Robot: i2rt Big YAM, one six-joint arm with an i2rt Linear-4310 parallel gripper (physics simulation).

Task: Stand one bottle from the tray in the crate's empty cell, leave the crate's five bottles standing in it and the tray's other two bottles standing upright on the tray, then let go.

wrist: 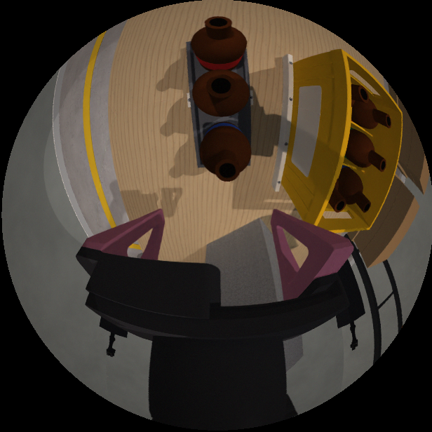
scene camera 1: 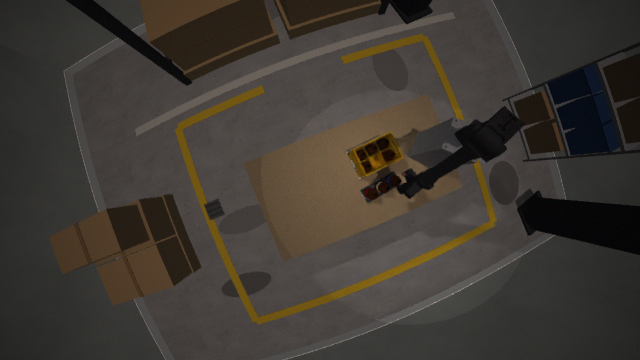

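Observation:
The tray (scene camera 1: 364, 195) (wrist: 194, 120) holds three upright brown bottles in a row: the red-banded bottle (scene camera 1: 370, 193) (wrist: 219, 44) at the far end, the pale-banded bottle (scene camera 1: 383, 187) (wrist: 220, 97) in the middle, and the blue-banded bottle (scene camera 1: 394, 180) (wrist: 226, 150) nearest my gripper. My gripper (scene camera 1: 401, 181) (wrist: 217, 214) is open and empty, above and just beyond the blue-banded bottle's end of the tray. The yellow crate (scene camera 1: 382, 167) (wrist: 332, 125) stands beside the tray with five bottles in it. Its empty cell, middle of the tray-side row, is hidden by the wall in the wrist view.
Both stand on a wooden mat (scene camera 1: 310, 200) (wrist: 145, 100). A grey plate (scene camera 1: 430, 142) (wrist: 240, 260) lies by the arm's base. Beyond the yellow floor lines are cardboard boxes (scene camera 1: 135, 250) and a shelf unit with blue bins (scene camera 1: 582, 115).

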